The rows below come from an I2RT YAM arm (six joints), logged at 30 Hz.
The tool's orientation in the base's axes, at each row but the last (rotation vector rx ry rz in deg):
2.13 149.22 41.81
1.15 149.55 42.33
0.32 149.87 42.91
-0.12 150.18 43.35
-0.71 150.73 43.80
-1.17 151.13 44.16
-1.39 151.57 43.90
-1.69 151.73 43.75
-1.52 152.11 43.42
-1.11 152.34 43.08
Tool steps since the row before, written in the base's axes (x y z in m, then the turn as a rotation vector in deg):
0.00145 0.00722 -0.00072 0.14 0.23 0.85
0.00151 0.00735 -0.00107 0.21 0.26 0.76
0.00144 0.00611 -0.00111 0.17 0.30 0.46
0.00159 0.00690 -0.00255 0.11 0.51 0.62
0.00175 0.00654 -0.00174 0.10 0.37 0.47
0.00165 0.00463 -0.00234 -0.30 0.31 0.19
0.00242 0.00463 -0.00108 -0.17 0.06 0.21
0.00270 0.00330 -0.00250 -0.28 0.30 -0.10
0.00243 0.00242 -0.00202 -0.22 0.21 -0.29
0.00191 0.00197 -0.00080 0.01 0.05 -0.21
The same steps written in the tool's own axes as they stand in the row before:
-0.00002 0.00573 0.00469 -0.43 0.61 -0.48
-0.00002 0.00562 0.00509 -0.46 0.58 -0.37
-0.00017 0.00451 0.00451 -0.30 0.47 -0.13
0.00029 0.00440 0.00610 -0.28 0.74 -0.17
-0.00029 0.00446 0.00537 -0.23 0.54 -0.13
-0.00022 0.00252 0.00482 0.24 0.40 -0.09
-0.00143 0.00309 0.00410 0.09 0.18 -0.19
-0.00131 0.00120 0.00461 0.32 0.24 0.13
-0.00132 0.00076 0.00368 0.33 0.06 0.26
-0.00131 0.00107 0.00230 0.07 -0.06 0.19

